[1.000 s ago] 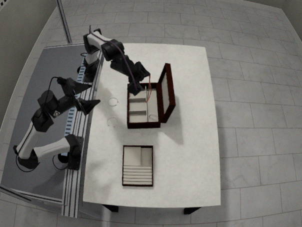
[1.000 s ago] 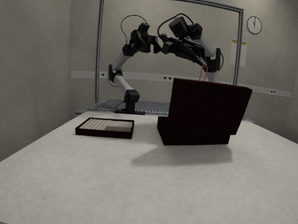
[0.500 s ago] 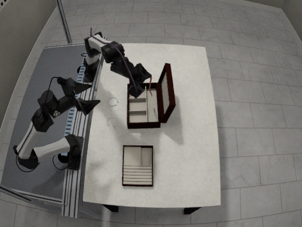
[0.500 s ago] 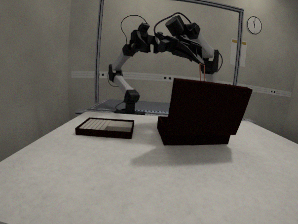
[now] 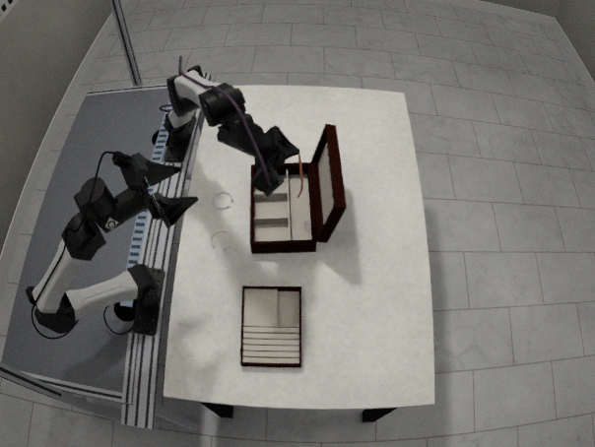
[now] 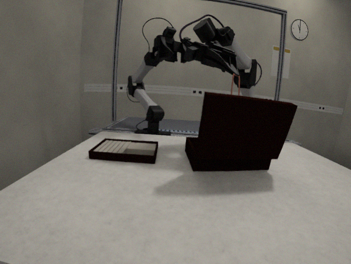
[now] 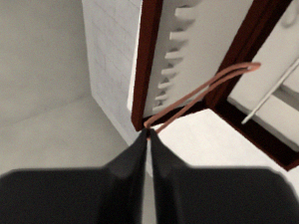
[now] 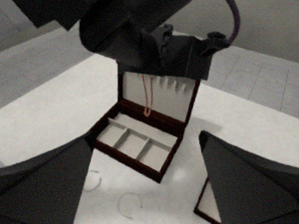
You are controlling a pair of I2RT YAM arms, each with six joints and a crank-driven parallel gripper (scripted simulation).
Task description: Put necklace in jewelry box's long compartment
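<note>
Now: the dark red jewelry box 10 mm behind my left hand, 10 mm to the left of it and 180 mm below it. The rest, counted from my left hand: divided tray (50 mm behind, 330 mm to the right, 280 mm below); then bangle (210 mm behind, 40 mm to the left, 280 mm below).
</note>
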